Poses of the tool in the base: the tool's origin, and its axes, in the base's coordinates. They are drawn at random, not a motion.
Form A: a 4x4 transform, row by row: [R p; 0 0 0 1], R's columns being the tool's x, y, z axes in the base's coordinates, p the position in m. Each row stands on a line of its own.
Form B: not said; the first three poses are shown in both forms.
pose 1, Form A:
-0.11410 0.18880 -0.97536 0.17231
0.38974 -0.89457 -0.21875 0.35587
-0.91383 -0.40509 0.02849 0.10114
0 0 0 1
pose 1, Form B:
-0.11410 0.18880 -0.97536 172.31
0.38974 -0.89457 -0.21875 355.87
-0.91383 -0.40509 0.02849 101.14
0 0 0 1

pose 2, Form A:
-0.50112 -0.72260 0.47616 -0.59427
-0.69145 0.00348 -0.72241 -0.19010
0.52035 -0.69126 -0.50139 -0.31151
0 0 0 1
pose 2, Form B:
-0.50112 -0.72260 0.47616 -594.27
-0.69145 0.00348 -0.72241 -190.10
0.52035 -0.69126 -0.50139 -311.51
0 0 0 1

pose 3, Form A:
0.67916 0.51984 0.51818 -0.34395
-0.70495 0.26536 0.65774 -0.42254
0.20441 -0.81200 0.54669 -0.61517
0 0 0 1
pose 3, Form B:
0.67916 0.51984 0.51818 -343.95
-0.70495 0.26536 0.65774 -422.54
0.20441 -0.81200 0.54669 -615.17
0 0 0 1

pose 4, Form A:
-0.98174 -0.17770 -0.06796 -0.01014
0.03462 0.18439 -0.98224 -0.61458
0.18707 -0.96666 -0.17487 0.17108
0 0 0 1
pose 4, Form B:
-0.98174 -0.17770 -0.06796 -10.14
0.03462 0.18439 -0.98224 -614.58
0.18707 -0.96666 -0.17487 171.08
0 0 0 1

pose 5, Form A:
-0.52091 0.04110 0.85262 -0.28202
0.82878 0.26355 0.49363 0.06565
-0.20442 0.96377 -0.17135 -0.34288
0 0 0 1
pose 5, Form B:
-0.52091 0.04110 0.85262 -282.02
0.82878 0.26355 0.49363 65.65
-0.20442 0.96377 -0.17135 -342.88
0 0 0 1

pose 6, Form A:
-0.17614 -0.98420 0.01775 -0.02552
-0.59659 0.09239 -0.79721 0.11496
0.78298 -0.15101 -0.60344 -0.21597
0 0 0 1
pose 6, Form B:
-0.17614 -0.98420 0.01775 -25.52
-0.59659 0.09239 -0.79721 114.96
0.78298 -0.15101 -0.60344 -215.97
0 0 0 1

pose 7, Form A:
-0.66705 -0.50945 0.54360 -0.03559
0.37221 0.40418 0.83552 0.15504
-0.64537 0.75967 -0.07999 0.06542
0 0 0 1
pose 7, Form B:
-0.66705 -0.50945 0.54360 -35.59
0.37221 0.40418 0.83552 155.04
-0.64537 0.75967 -0.07999 65.42
0 0 0 1

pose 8, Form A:
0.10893 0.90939 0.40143 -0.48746
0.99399 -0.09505 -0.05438 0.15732
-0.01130 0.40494 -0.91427 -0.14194
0 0 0 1
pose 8, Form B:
0.10893 0.90939 0.40143 -487.46
0.99399 -0.09505 -0.05438 157.32
-0.01130 0.40494 -0.91427 -141.94
0 0 0 1

